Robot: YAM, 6 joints.
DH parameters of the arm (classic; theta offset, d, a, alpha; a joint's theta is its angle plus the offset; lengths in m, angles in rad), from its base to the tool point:
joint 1: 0 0.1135 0.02 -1.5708
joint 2: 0 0 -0.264 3.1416
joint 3: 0.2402 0 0.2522 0
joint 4: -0.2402 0 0.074 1.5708
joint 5: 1.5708 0 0 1.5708
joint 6: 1.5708 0.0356 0 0
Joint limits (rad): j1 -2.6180..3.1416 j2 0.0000..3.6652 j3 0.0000..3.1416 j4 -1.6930..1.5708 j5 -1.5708..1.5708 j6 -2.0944..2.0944
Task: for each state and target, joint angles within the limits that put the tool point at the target. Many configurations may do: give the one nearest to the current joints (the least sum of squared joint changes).
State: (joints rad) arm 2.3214 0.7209 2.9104 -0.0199 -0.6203 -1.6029
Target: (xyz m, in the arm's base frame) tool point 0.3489 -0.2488 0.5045
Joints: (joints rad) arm 2.5773 0.5040 2.6832 -0.3320 -0.7264 -1.6029
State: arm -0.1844 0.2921 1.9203 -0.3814 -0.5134 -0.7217
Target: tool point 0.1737 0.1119 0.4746
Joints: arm 0.4778 1.0692 1.4199 -0.4559 -0.5795 -0.7217
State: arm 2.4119 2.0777 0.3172 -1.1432 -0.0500 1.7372
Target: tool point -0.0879 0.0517 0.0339
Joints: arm 2.5733 2.1642 0.4821 -1.0017 -0.1051 1.7372
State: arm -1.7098 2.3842 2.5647 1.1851 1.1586 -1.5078
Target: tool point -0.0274 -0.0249 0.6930
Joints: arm -1.5356 1.7023 2.8882 1.1617 0.9171 -1.5078
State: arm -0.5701 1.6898 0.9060 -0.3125 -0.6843 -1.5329
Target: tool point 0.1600 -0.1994 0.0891
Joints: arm -0.9773 1.7472 0.6968 -0.3778 -0.6351 -1.5329
